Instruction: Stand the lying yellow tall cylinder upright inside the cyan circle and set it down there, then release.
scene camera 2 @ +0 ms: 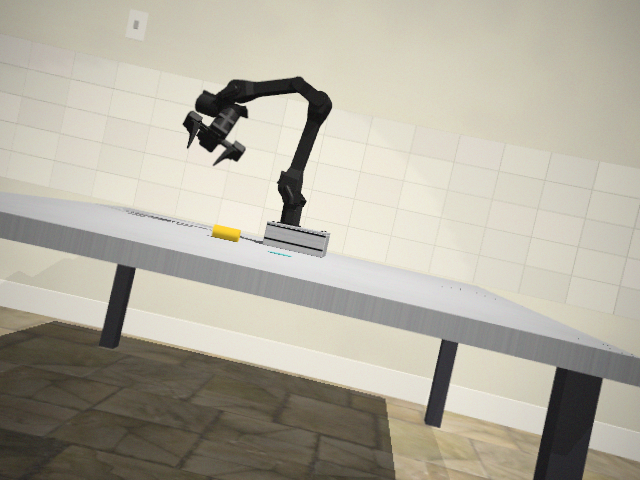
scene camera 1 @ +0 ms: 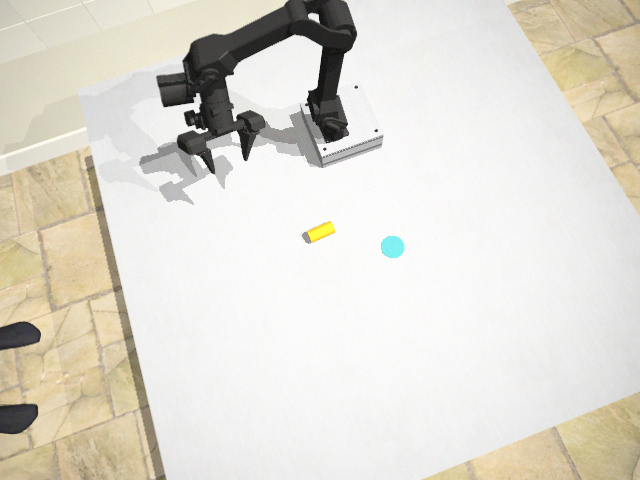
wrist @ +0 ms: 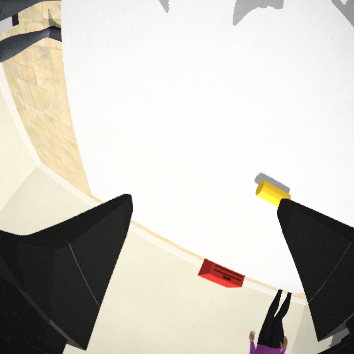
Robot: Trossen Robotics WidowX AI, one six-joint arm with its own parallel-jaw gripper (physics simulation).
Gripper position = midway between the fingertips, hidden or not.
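Note:
My gripper (scene camera 1: 229,167), (scene camera 2: 200,156), (wrist: 208,204): open, holding nothing.

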